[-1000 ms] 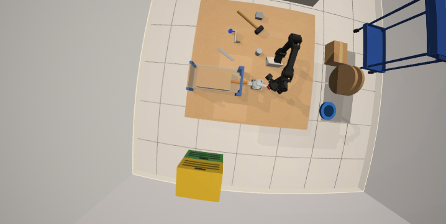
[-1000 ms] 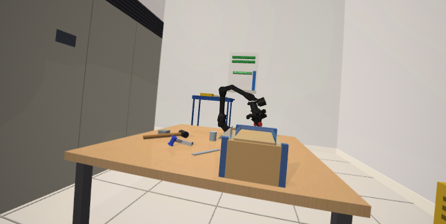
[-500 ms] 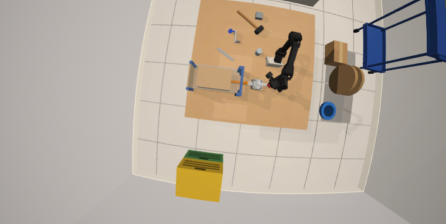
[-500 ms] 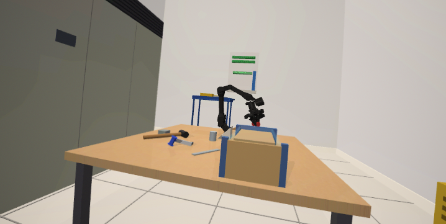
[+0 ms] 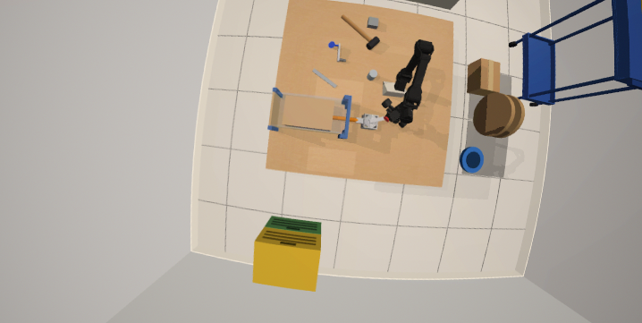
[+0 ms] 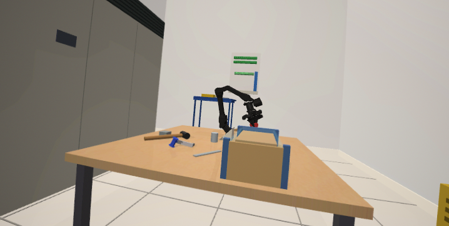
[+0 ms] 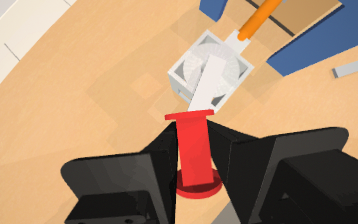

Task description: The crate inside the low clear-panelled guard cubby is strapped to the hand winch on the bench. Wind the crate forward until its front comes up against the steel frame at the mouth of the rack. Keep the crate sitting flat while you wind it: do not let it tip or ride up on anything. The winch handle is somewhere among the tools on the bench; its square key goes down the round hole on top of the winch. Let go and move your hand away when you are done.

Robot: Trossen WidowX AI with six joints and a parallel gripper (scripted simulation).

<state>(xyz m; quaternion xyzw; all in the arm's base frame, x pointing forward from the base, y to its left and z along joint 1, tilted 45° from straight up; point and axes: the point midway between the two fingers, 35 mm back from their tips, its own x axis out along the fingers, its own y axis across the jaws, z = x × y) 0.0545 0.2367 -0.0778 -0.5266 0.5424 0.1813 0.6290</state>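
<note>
My gripper tip is 20 mm short of the red-knobbed crank handle and 30 mm above it. The rest, counted from my gripper tip: blue steel frame: 240 mm ahead, 50 mm to the left, 30 mm below; red grip: 10 mm behind, 10 mm to the right; hand winch: 60 mm ahead, 20 mm to the left, 100 mm below.
</note>
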